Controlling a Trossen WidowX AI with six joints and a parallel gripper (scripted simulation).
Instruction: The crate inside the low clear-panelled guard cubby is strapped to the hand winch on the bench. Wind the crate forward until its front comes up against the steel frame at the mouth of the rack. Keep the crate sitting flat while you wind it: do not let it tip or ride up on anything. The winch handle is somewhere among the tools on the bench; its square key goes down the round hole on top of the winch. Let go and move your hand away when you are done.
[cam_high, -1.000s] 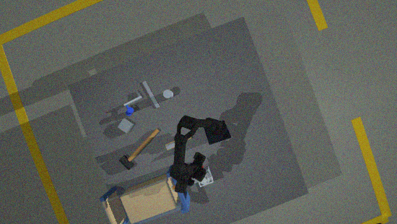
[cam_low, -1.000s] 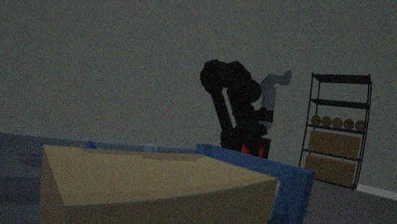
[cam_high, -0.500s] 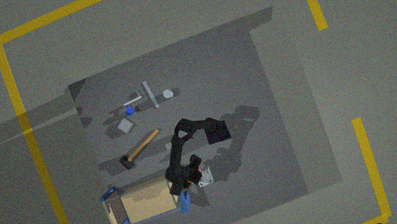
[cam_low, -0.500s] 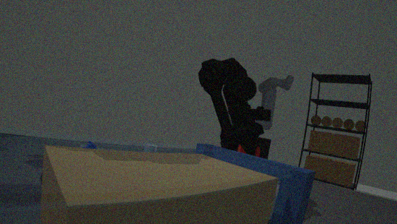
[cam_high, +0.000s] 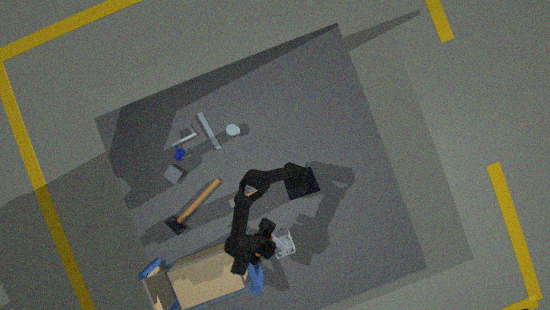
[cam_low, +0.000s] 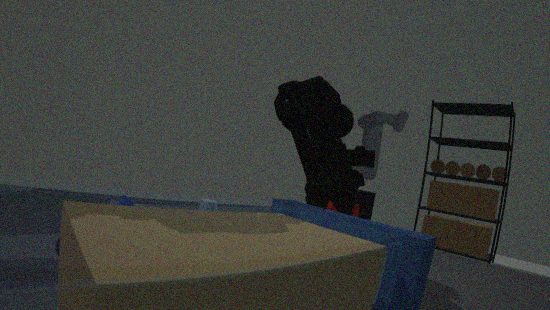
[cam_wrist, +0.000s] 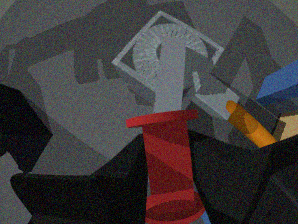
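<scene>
The winch handle lies 10 mm behind my gripper tip, 20 mm to the left of it and 30 mm below it. From my gripper tip the other things lie so: blue steel frame (110 mm ahead, 90 mm to the left, 30 mm below); red knob (10 mm ahead, 10 mm to the right); winch (60 mm behind, 60 mm to the left, 100 mm below).
</scene>
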